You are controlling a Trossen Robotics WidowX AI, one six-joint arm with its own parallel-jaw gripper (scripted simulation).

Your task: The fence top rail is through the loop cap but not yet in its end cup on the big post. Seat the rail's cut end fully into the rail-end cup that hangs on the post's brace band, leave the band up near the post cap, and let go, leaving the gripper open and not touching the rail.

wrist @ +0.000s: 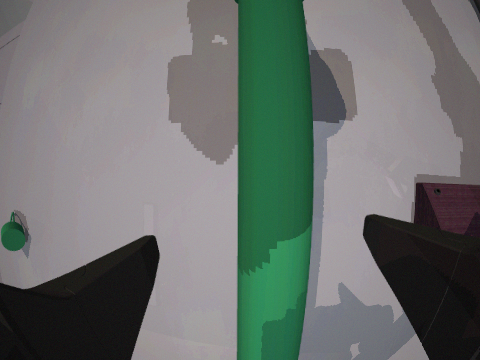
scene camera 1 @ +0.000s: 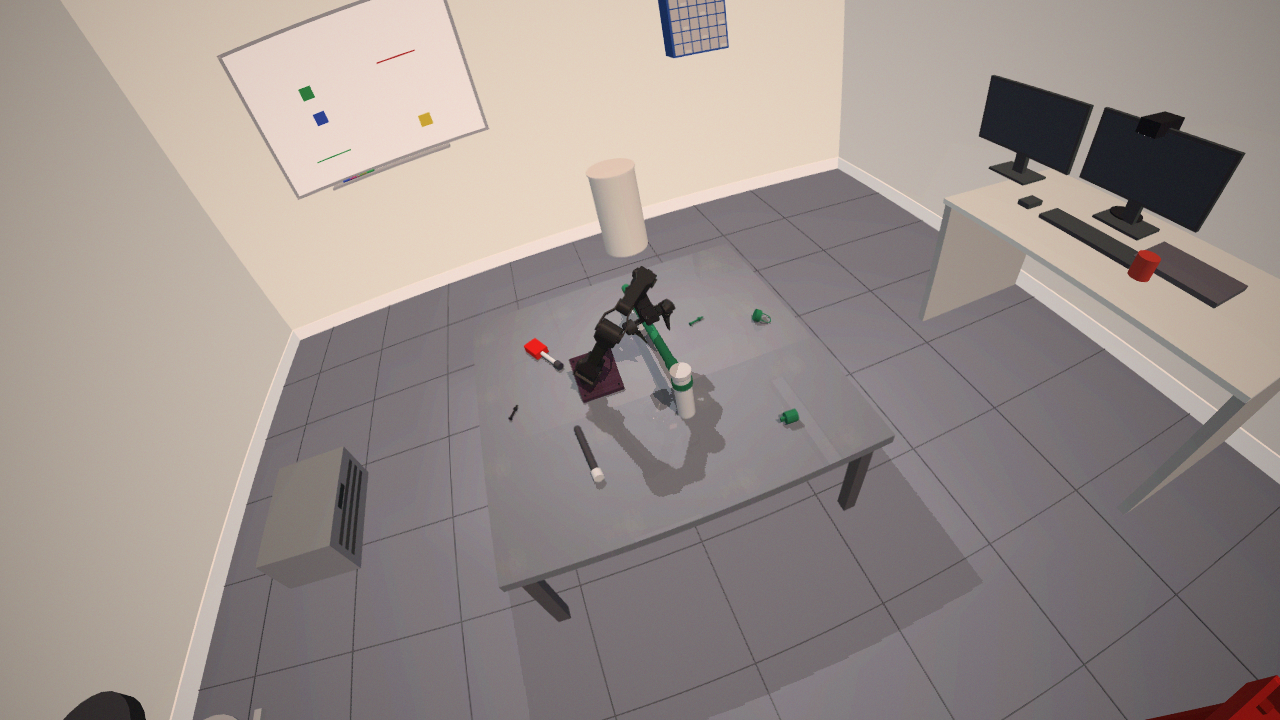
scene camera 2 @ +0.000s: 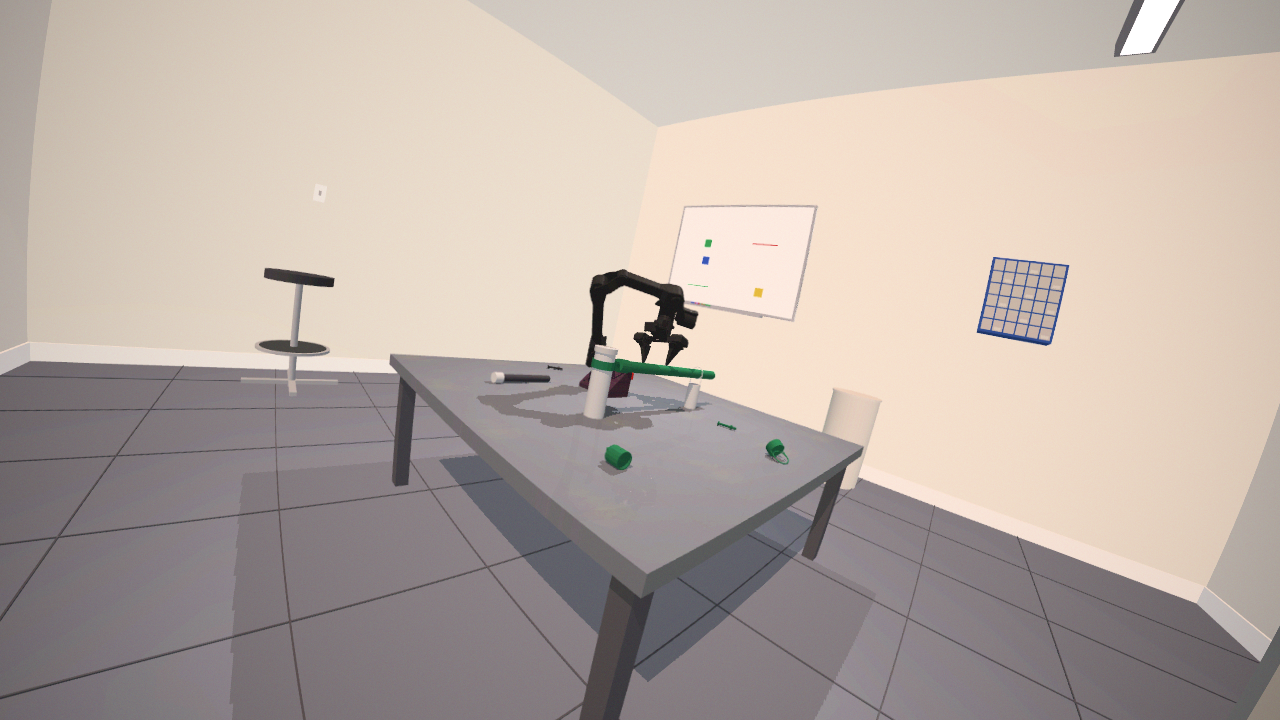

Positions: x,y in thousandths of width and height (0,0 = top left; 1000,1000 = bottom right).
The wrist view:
my gripper: 549,662
green top rail: 574,393
